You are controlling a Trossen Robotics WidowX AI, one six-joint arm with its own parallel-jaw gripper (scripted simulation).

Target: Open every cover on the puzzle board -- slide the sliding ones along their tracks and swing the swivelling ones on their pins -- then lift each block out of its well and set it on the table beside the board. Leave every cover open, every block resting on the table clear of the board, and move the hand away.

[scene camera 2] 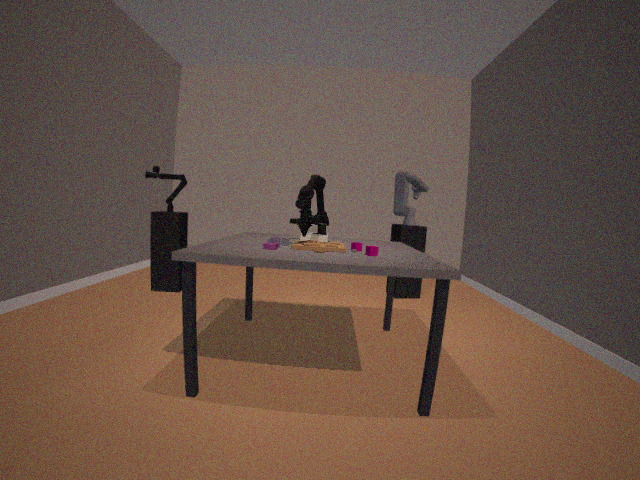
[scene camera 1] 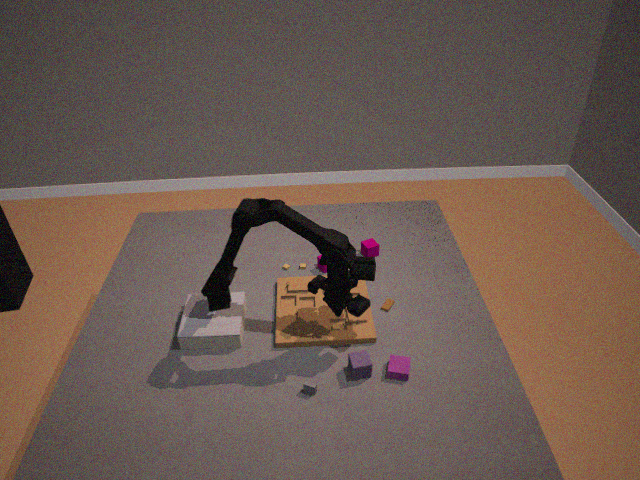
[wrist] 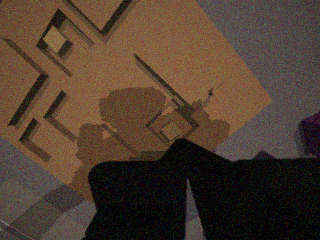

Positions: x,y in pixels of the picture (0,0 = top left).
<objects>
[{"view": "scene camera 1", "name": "my gripper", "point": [338,316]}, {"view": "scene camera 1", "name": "tan puzzle board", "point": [288,334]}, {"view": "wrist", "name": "my gripper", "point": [180,143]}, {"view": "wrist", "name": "tan puzzle board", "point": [99,80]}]
</objects>
